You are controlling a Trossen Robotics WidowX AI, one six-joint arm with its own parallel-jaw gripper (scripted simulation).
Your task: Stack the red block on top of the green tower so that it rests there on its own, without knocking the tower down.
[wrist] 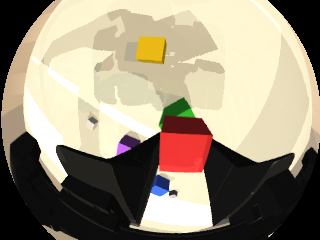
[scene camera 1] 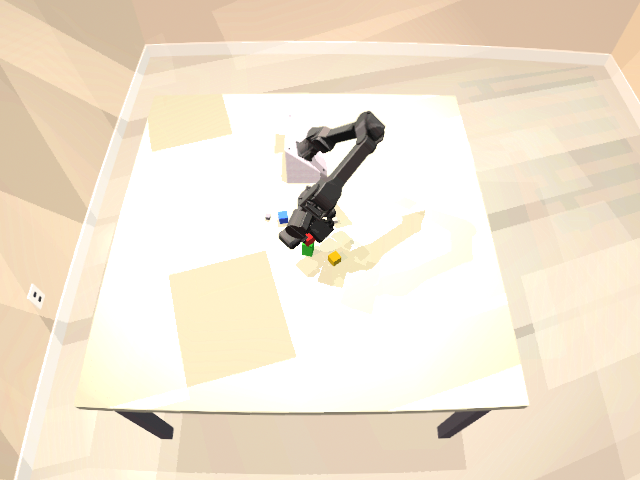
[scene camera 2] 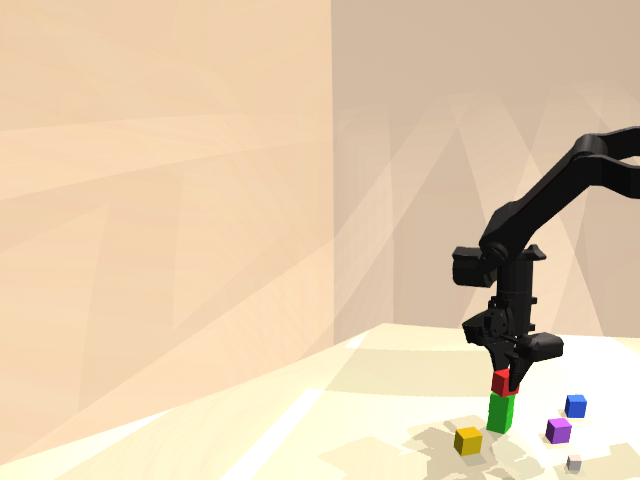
Labels:
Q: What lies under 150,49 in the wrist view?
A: A yellow cube.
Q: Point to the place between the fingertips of my gripper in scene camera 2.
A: At 505,387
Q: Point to a red block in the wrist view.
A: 184,141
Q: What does my gripper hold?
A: A red block.

